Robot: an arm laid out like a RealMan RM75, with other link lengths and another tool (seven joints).
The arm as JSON. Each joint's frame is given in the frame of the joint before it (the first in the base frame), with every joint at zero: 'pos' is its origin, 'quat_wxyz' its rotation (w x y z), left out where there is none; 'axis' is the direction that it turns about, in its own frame. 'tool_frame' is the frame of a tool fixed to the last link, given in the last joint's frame.
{
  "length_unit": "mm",
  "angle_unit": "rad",
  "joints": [
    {
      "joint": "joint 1",
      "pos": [
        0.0,
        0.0,
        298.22
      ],
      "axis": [
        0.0,
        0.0,
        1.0
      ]
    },
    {
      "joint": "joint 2",
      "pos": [
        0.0,
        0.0,
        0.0
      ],
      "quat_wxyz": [
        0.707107,
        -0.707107,
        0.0,
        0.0
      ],
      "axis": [
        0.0,
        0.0,
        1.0
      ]
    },
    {
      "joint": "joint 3",
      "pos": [
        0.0,
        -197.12,
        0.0
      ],
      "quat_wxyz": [
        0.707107,
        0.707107,
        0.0,
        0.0
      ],
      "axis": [
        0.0,
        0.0,
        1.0
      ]
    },
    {
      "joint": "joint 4",
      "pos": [
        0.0,
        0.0,
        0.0
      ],
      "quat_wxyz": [
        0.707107,
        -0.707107,
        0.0,
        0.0
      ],
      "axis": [
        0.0,
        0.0,
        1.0
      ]
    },
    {
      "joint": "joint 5",
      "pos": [
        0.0,
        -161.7,
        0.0
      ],
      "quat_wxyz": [
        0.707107,
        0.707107,
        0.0,
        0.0
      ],
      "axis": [
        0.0,
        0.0,
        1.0
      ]
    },
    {
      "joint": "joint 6",
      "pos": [
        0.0,
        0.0,
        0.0
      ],
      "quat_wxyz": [
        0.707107,
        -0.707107,
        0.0,
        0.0
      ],
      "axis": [
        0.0,
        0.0,
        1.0
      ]
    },
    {
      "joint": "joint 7",
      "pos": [
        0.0,
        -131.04,
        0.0
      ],
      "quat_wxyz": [
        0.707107,
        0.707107,
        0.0,
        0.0
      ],
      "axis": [
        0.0,
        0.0,
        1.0
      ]
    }
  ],
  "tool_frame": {
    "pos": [
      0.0,
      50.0,
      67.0
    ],
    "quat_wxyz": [
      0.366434,
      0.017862,
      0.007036,
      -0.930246
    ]
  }
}
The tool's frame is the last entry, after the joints.
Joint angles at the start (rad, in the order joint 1, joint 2, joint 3, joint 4, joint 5, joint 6, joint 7):
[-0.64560 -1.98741 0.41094 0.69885 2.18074 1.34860 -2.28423]
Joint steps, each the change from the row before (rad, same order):
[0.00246 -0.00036 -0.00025 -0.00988 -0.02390 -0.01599 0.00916]
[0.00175 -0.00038 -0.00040 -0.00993 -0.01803 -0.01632 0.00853]
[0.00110 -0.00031 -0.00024 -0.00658 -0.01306 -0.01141 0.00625]
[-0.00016 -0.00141 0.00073 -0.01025 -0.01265 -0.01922 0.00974]
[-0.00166 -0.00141 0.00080 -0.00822 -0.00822 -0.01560 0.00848]
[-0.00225 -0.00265 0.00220 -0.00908 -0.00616 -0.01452 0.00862]
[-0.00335 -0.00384 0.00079 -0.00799 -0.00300 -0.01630 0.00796]
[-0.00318 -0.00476 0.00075 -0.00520 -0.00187 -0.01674 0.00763]
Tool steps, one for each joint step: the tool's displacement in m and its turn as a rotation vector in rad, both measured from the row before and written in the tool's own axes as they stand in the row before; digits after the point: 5 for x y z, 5 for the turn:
[-0.00217 0.00234 0.00010 -0.01221 -0.02012 -0.00689]
[-0.00120 0.00233 0.00044 -0.01232 -0.01444 -0.00614]
[-0.00096 0.00166 0.00030 -0.00890 -0.01042 -0.00395]
[-0.00031 0.00205 0.00139 -0.01283 -0.00864 -0.00305]
[-0.00024 0.00129 0.00152 -0.00935 -0.00536 -0.00038]
[0.00041 0.00022 0.00207 -0.00570 -0.00259 0.00001]
[0.00057 0.00029 0.00246 -0.00714 -0.00094 0.00031]
[0.00057 0.00037 0.00245 -0.00844 -0.00030 0.00180]

